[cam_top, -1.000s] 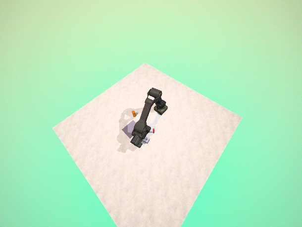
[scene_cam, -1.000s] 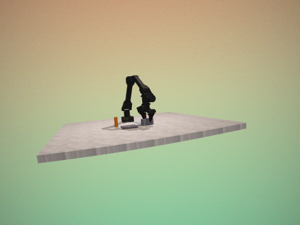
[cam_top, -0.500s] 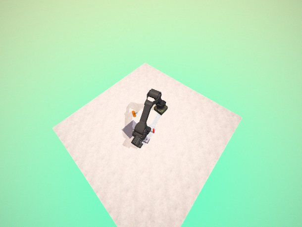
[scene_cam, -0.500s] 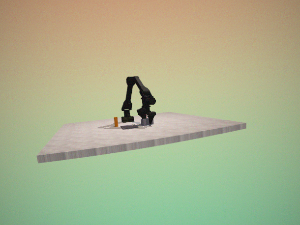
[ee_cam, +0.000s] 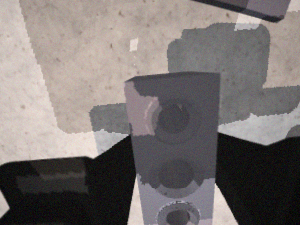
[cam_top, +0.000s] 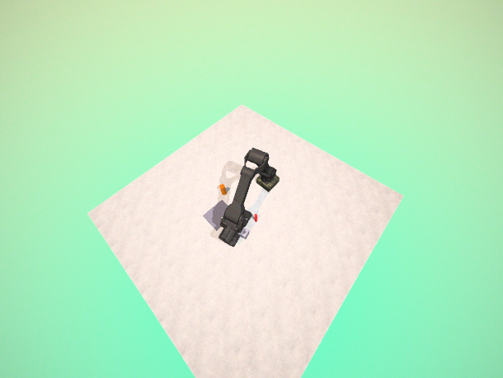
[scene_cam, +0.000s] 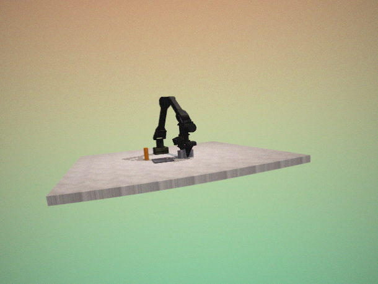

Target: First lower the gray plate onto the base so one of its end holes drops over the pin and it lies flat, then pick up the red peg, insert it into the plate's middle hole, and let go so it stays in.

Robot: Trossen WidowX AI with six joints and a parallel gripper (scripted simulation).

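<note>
The dark square base lies 3 cm ahead of my gripper tip and 14 cm to the right of it. Also, from my gripper tip: gray plate (3 cm above); then red peg (11 cm behind, 3 cm above); then orange cylinder (7 cm behind, 25 cm to the right, 3 cm above).
</note>
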